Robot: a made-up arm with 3 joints. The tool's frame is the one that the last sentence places.
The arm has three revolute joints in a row. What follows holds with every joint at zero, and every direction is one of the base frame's. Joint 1 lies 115 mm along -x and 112 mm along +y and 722 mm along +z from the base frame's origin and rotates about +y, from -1.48 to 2.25 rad. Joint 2 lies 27 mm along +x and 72 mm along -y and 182 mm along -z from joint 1 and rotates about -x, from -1.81 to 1.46 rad. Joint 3 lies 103 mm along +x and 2 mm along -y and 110 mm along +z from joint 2 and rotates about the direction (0.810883, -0.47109, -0.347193), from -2.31 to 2.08 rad. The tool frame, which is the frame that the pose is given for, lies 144 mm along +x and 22 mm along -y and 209 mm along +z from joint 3; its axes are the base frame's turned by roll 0.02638, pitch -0.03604 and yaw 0.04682 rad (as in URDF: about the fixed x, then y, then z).
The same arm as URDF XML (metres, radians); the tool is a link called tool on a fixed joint. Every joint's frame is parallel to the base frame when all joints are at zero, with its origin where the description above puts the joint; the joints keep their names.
<robot name="arm">
<joint name="joint 1" type="revolute"><parent link="base"/><child link="link1"/><origin xyz="-0.115 0.112 0.722" rpy="0 0 0"/><axis xyz="0 1 0"/><limit lower="-1.48" upper="2.25"/></joint>
<joint name="joint 2" type="revolute"><parent link="link1"/><child link="link2"/><origin xyz="0.027 -0.072 -0.182" rpy="0 0 0"/><axis xyz="-1 0 0"/><limit lower="-1.81" upper="1.46"/></joint>
<joint name="joint 3" type="revolute"><parent link="link2"/><child link="link3"/><origin xyz="0.103 -0.002 0.11" rpy="0 0 0"/><axis xyz="0.810883 -0.47109 -0.347193"/><limit lower="-2.31" upper="2.08"/></joint>
<joint name="tool_fixed" type="fixed"><parent link="link3"/><child link="tool"/><origin xyz="0.144 -0.022 0.209" rpy="0.0264 -0.036 0.0468"/></joint>
<link name="base"/>
<link name="link1"/>
<link name="link2"/>
<link name="link3"/>
<link name="tool"/>
</robot>

